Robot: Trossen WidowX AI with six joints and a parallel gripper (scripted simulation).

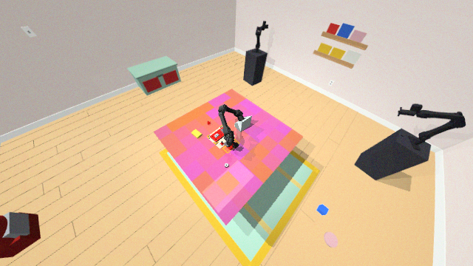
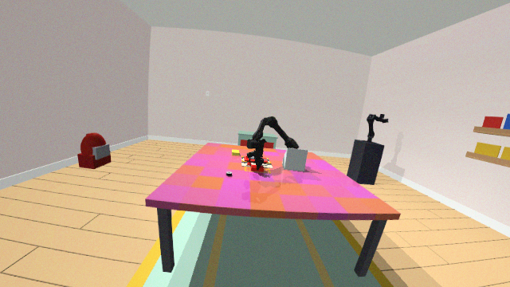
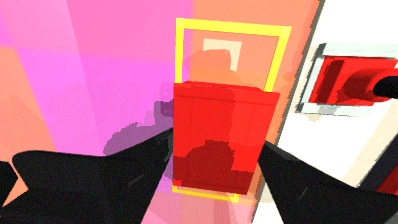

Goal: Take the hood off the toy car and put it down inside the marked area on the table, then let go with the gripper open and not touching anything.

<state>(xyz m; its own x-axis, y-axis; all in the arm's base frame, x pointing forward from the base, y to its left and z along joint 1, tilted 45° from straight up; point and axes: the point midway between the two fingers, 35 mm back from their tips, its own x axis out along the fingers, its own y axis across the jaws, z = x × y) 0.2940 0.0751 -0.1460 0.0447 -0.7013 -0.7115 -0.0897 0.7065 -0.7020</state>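
The red hood lies 10 mm above my gripper tip. Also, from my gripper tip: black-and-white wheel: 180 mm ahead, 150 mm to the left; then yellow block: 380 mm to the right, 220 mm ahead.
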